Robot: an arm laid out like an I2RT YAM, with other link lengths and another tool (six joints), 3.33 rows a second.
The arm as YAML. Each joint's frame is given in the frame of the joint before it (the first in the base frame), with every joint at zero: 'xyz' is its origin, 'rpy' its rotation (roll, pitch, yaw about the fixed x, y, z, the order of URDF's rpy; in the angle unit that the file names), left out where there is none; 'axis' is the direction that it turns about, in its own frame. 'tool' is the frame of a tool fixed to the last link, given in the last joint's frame.
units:
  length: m
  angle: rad
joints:
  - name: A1
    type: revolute
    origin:
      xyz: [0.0, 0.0, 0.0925]
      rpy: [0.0, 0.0, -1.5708]
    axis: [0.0, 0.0, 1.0]
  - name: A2
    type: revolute
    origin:
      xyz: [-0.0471, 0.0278, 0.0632]
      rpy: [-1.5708, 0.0, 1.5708]
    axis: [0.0, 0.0, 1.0]
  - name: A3
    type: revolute
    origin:
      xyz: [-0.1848, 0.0, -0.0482]
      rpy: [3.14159, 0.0, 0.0]
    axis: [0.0, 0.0, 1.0]
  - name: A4
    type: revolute
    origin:
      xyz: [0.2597, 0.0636, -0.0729]
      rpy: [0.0, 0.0, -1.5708]
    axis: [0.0, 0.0, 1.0]
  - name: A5
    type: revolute
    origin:
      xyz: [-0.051, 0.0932, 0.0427]
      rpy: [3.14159, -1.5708, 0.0]
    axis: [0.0, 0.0, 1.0]
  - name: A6
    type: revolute
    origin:
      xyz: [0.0, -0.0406, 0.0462]
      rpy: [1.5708, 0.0, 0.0]
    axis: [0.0, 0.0, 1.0]
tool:
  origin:
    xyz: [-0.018, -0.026, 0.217]
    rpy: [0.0, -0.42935, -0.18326]
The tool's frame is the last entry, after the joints.
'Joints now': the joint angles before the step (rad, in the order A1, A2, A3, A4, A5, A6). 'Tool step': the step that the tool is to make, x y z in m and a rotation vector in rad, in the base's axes. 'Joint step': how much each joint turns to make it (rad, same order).
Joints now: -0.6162 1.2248 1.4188 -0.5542 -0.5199 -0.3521
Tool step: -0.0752 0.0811 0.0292 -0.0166 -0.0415 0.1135
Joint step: -0.0002 -0.3829 -0.1507 -0.2075 -0.1105 -0.0345
